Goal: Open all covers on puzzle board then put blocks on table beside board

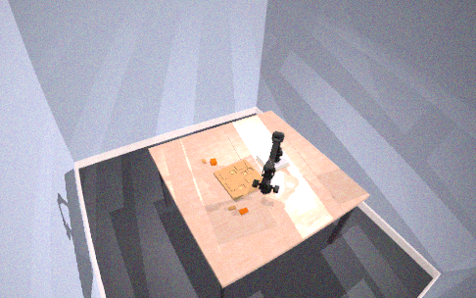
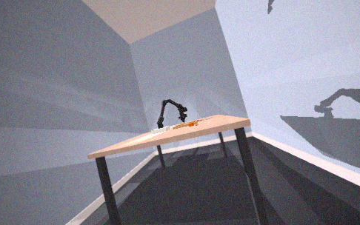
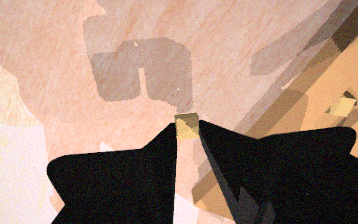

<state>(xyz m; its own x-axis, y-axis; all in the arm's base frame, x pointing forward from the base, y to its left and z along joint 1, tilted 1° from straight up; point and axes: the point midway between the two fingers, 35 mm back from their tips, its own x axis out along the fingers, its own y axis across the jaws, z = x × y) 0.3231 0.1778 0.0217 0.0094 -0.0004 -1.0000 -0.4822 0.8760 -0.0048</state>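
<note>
My gripper tip is now 2 cm short of the tan puzzle board, 25 cm to the left of it and 1 cm above it. Also, from my gripper tip: orange bit 20 cm ahead, 2 cm below.
</note>
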